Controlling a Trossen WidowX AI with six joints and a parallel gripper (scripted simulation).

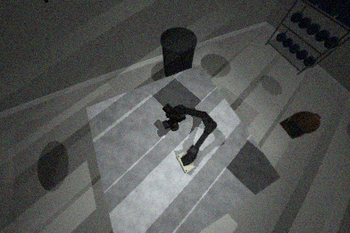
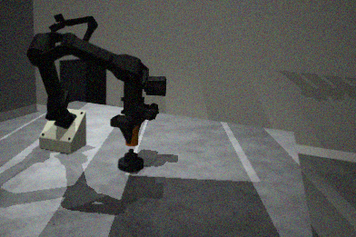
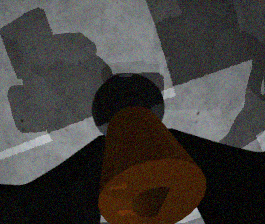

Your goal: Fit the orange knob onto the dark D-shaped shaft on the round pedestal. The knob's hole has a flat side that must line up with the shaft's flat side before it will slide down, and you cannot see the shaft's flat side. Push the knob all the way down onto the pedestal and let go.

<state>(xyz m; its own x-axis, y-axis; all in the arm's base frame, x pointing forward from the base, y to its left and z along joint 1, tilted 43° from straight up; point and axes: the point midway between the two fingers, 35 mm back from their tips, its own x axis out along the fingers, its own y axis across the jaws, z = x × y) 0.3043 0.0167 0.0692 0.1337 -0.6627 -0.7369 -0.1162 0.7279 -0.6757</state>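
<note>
My gripper tip is now 6 cm above the round pedestal. From my gripper tip the other things lie so: orange knob: 2 cm above.
</note>
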